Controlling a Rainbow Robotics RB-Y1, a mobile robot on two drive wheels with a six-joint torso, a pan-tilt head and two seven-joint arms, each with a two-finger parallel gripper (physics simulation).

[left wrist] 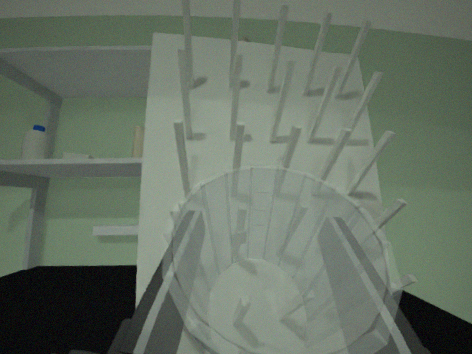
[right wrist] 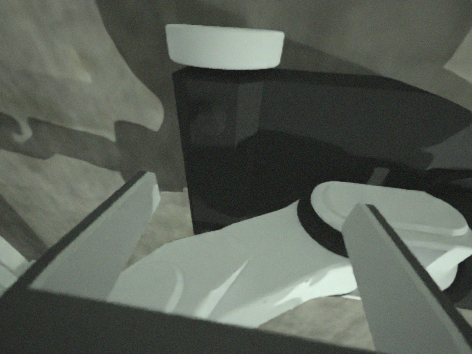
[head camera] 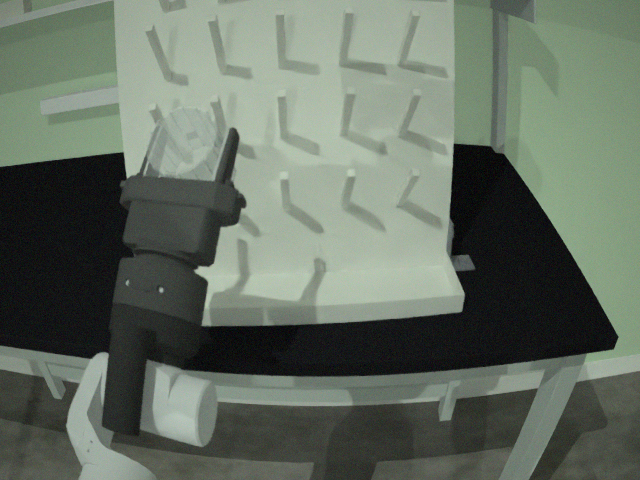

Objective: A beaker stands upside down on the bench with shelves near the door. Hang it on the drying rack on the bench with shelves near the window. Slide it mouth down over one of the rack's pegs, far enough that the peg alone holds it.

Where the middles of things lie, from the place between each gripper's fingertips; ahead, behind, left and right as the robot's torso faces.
Labels:
The white drip tray (head camera: pixel 363 295) lies 720 mm ahead of my right hand, 290 mm to the left of it and 490 mm above it. Round my right hand: clear glass beaker (head camera: pixel 185 143) 570 mm ahead, 360 mm to the left, 740 mm above.
My left gripper is now 20 mm above the clear glass beaker, 10 mm to the right of it and 10 mm past it. The rest, counted from my left hand: white drip tray (270 mm below, 130 mm ahead, 70 mm to the right).

